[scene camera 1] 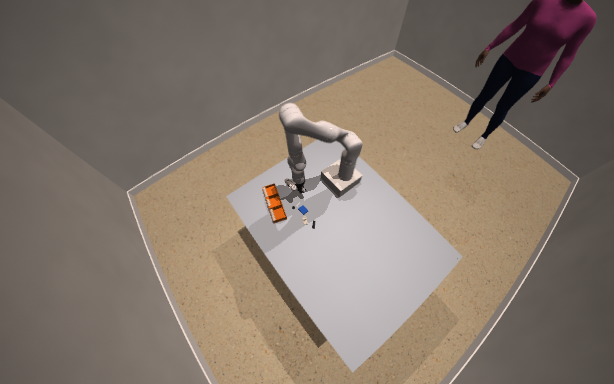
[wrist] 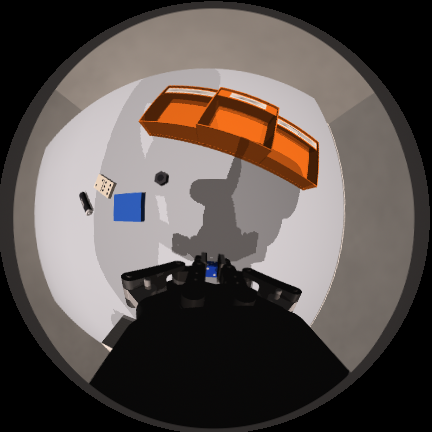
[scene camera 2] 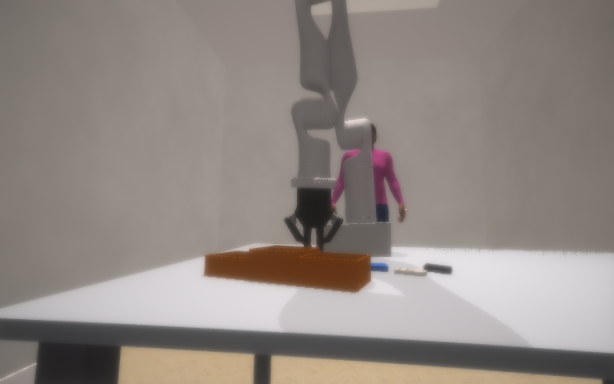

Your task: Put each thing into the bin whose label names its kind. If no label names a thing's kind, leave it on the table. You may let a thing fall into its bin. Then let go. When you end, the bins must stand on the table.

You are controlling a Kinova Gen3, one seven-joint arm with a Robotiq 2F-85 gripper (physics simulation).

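Frame: origin at the arm's base, x ahead, y left, z up, level; metres.
Seen in the pictures: gripper, fingertip midpoint: (scene camera 1: 300, 191) (wrist: 211, 259); arm's base, link origin: (scene camera 1: 345, 175) (scene camera 2: 361, 224).
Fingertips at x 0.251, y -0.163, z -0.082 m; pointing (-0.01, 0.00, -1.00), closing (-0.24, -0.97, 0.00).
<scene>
Offsets run from my fingertips to a thing's top centre. Level surfaces: height alone.
My gripper (scene camera 1: 301, 190) (scene camera 2: 313, 245) (wrist: 211, 259) is low over the table, shut on a small blue die {dx -0.009, dy +0.002, dz +0.016 m} (wrist: 212, 270) with white pips. Three joined orange bins {dx +0.174, dy -0.057, dz +0.046 m} (scene camera 2: 285, 271) (wrist: 235, 145) stand ahead of it; their white labels are too small to read. A dark hex nut {dx +0.112, dy +0.052, dz +0.009 m} (scene camera 1: 293, 207) (wrist: 161, 178) lies between the bins and a flat blue block {dx +0.083, dy +0.107, dz +0.010 m} (scene camera 1: 303, 210) (scene camera 2: 379, 267) (wrist: 129, 207). A cream domino {dx +0.127, dy +0.163, dz +0.007 m} (scene camera 1: 304, 220) (scene camera 2: 410, 271) (wrist: 105, 185) and a black battery-like cylinder {dx +0.107, dy +0.219, dz +0.014 m} (scene camera 1: 313, 224) (scene camera 2: 438, 268) (wrist: 86, 203) lie farther left in the wrist view.
The bins stand near one edge of the pale table {dz +0.000 m} (scene camera 1: 360, 280). The arm's base block (scene camera 1: 340, 185) (scene camera 2: 365, 240) stands on the table behind the gripper in scene camera 2. A person in a pink top (scene camera 1: 547, 35) (scene camera 2: 384, 172) stands on the floor beyond the table.
</scene>
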